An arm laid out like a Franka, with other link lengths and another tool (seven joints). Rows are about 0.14 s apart.
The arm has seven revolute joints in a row. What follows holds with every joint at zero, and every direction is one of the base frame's.
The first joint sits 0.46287 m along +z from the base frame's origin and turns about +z.
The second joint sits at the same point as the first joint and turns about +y.
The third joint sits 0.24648 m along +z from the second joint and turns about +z.
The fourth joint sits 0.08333 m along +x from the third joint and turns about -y.
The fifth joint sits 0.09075 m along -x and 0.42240 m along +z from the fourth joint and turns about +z.
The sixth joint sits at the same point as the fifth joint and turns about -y.
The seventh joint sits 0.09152 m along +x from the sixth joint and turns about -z.
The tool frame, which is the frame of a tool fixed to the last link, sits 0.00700 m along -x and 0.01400 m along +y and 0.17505 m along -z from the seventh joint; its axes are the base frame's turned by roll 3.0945, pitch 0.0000 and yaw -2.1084 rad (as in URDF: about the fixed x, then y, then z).
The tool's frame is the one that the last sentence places.
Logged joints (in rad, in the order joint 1, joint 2, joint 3, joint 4, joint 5, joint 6, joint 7), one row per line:
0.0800 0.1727 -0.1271 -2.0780 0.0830 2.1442 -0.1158
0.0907 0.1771 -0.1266 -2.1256 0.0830 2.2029 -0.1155
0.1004 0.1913 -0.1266 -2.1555 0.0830 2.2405 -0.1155
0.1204 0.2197 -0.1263 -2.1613 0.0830 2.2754 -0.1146
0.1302 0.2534 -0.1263 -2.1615 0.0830 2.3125 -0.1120
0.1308 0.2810 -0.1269 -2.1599 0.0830 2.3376 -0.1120
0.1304 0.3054 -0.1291 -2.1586 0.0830 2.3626 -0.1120
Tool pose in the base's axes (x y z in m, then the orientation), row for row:
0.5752 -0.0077 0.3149 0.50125 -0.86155 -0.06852 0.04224
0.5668 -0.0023 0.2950 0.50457 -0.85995 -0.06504 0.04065
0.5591 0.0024 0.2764 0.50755 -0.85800 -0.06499 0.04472
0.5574 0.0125 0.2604 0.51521 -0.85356 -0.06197 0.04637
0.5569 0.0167 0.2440 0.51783 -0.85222 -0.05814 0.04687
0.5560 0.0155 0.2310 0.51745 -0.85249 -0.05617 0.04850
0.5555 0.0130 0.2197 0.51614 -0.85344 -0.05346 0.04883
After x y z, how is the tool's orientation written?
As a quaternion, x y z w.
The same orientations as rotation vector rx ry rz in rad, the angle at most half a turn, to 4 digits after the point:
1.5337 -2.6362 -0.2097
1.5454 -2.6339 -0.1992
1.5507 -2.6214 -0.1986
1.5725 -2.6052 -0.1891
1.5800 -2.6003 -0.1774
1.5773 -2.5985 -0.1712
1.5729 -2.6009 -0.1629

